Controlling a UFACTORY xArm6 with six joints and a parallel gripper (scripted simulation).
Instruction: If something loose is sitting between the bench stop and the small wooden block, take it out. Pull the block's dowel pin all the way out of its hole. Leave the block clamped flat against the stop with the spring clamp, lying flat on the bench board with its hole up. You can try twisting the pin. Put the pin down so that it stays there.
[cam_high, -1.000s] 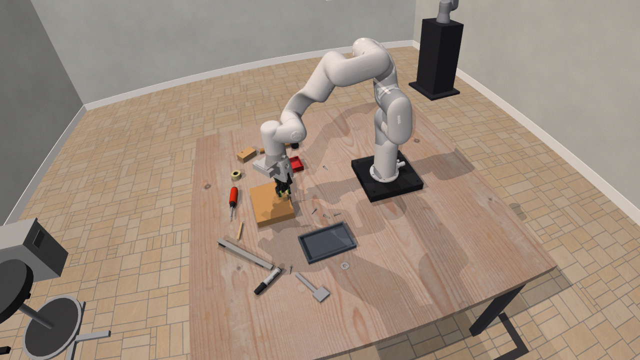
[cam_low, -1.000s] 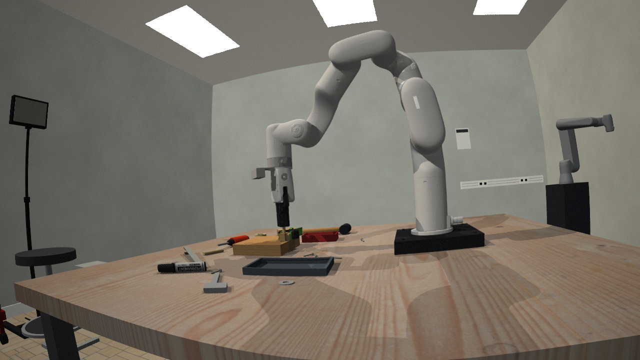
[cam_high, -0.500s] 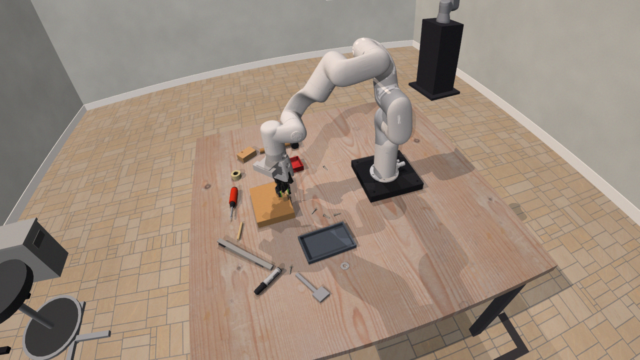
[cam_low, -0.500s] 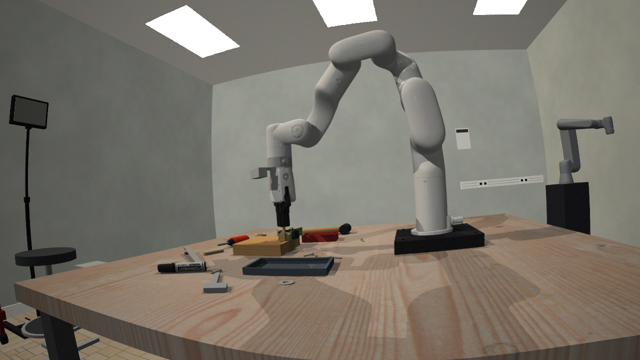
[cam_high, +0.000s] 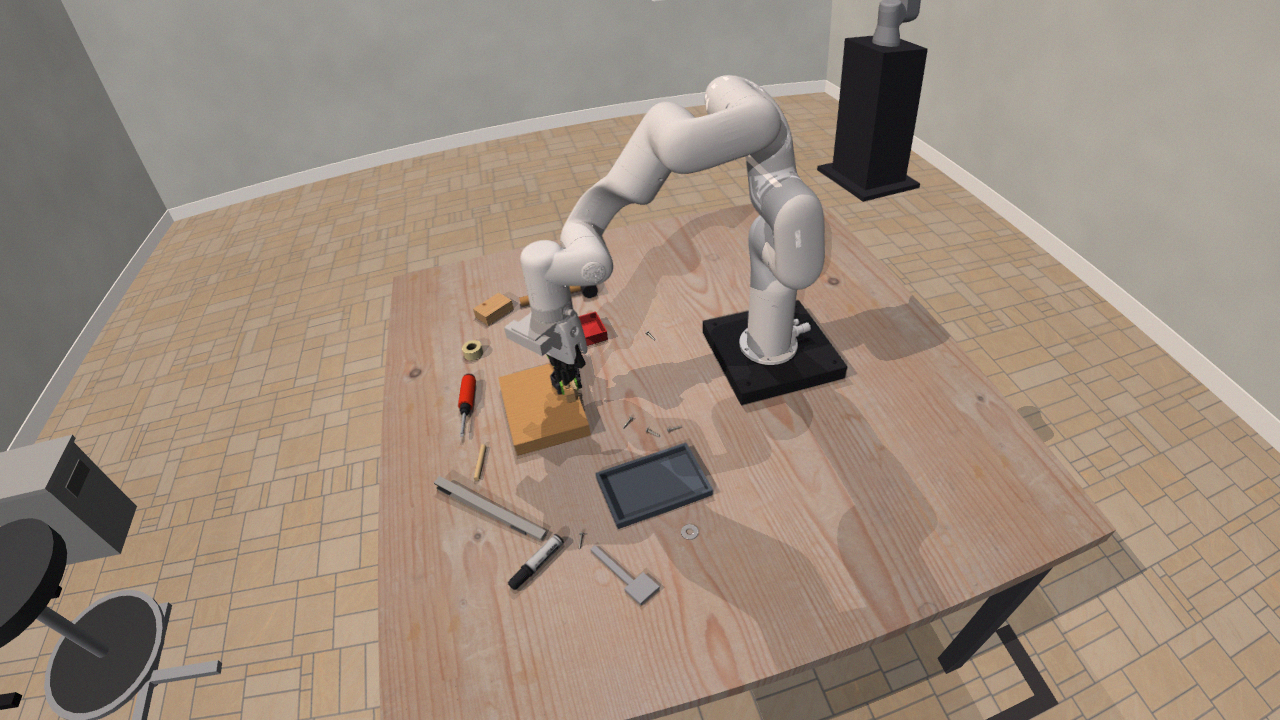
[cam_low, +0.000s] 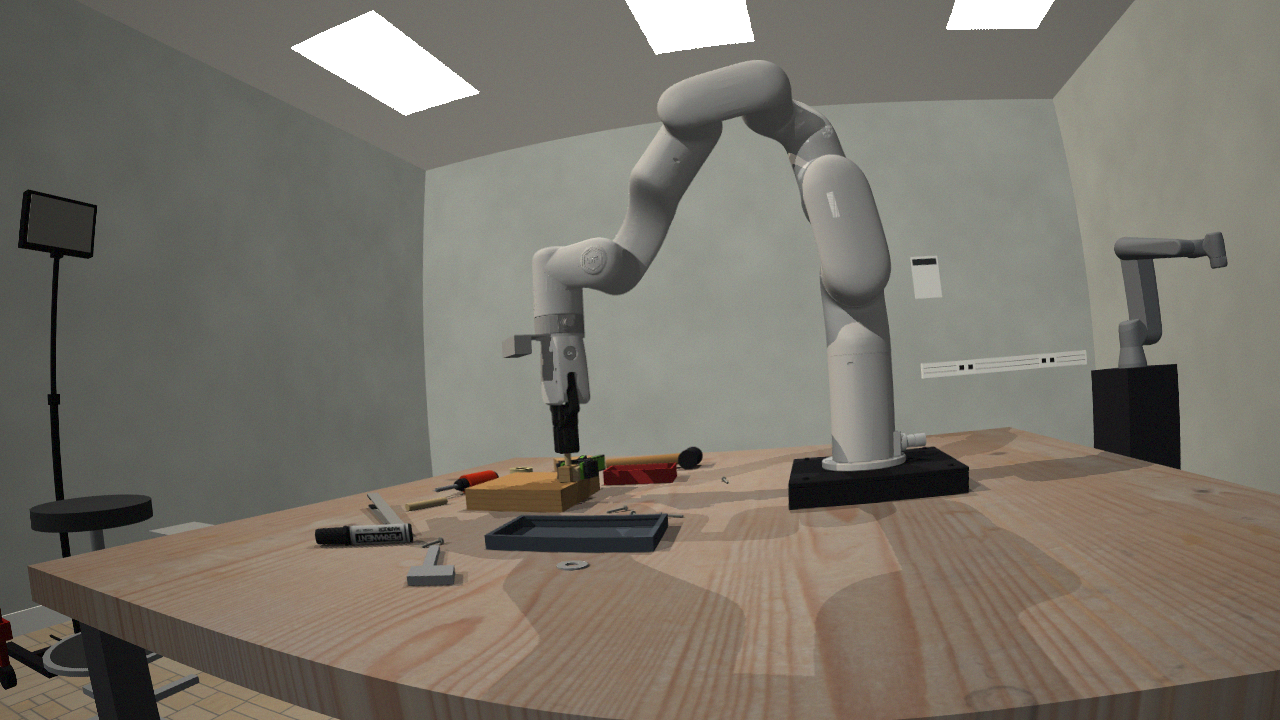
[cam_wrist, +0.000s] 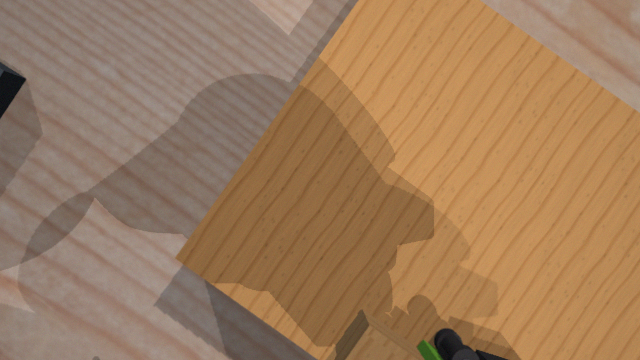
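Now: hand 2 cm above the dowel pin. From my hand the other things lie so: small wooden block 5 cm below; red tray 20 cm to the right, 9 cm below, 8 cm behind; orange bench board 7 cm below, 5 cm ahead, 1 cm to the right.
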